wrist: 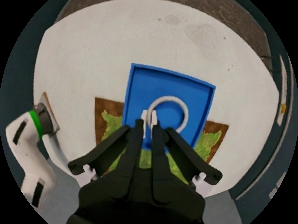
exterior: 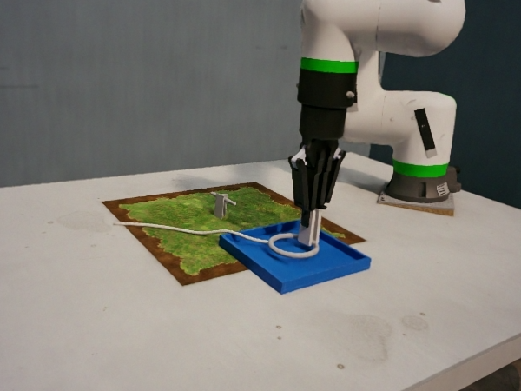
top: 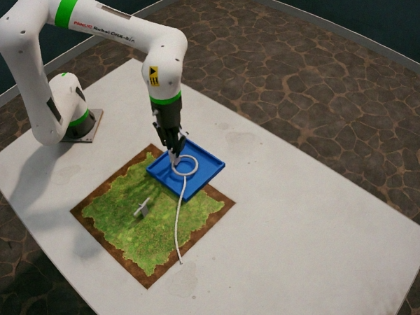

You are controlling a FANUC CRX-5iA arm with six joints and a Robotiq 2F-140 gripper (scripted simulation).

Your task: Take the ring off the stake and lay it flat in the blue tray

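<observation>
My hand is 40 mm short of the blue tray and 40 mm above it. From my hand the other things lie so: square green grass mat: 190 mm to the right, 60 mm below, 50 mm ahead; grey stake: 210 mm to the right, 50 mm ahead, 30 mm below.
</observation>
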